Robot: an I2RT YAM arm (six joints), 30 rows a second.
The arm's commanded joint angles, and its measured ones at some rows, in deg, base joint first. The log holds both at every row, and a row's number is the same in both.
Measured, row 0: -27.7, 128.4, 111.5, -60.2, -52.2, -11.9
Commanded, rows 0 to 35: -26.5, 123.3, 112.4, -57.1, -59.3, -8.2; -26.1, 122.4, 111.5, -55.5, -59.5, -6.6; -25.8, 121.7, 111.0, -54.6, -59.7, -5.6; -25.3, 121.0, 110.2, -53.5, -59.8, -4.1; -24.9, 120.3, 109.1, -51.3, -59.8, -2.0; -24.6, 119.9, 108.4, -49.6, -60.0, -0.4; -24.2, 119.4, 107.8, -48.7, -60.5, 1.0; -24.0, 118.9, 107.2, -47.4, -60.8, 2.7; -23.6, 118.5, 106.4, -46.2, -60.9, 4.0; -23.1, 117.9, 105.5, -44.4, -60.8, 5.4; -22.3, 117.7, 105.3, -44.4, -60.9, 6.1; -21.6, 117.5, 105.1, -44.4, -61.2, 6.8; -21.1, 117.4, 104.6, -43.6, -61.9, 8.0; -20.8, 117.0, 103.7, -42.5, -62.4, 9.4; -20.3, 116.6, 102.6, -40.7, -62.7, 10.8; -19.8, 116.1, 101.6, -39.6, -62.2, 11.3; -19.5, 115.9, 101.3, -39.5, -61.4, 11.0; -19.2, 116.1, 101.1, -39.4, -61.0, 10.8; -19.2, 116.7, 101.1, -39.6, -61.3, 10.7; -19.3, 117.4, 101.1, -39.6, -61.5, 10.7; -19.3, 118.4, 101.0, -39.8, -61.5, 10.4; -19.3, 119.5, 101.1, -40.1, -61.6, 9.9; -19.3, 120.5, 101.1, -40.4, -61.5, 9.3; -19.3, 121.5, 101.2, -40.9, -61.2, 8.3; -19.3, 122.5, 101.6, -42.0, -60.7, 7.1; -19.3, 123.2, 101.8, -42.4, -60.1, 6.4; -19.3, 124.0, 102.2, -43.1, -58.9, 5.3; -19.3, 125.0, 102.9, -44.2, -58.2, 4.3; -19.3, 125.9, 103.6, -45.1, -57.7, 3.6; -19.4, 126.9, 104.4, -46.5, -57.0, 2.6; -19.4, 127.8, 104.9, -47.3, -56.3, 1.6; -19.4, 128.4, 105.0, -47.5, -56.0, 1.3; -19.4, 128.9, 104.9, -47.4, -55.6, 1.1; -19.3, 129.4, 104.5, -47.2, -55.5, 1.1; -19.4, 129.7, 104.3, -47.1, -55.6, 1.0; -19.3, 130.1, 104.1, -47.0, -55.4, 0.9
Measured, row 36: -19.7, 130.3, 102.0, -44.5, -54.7, 3.6
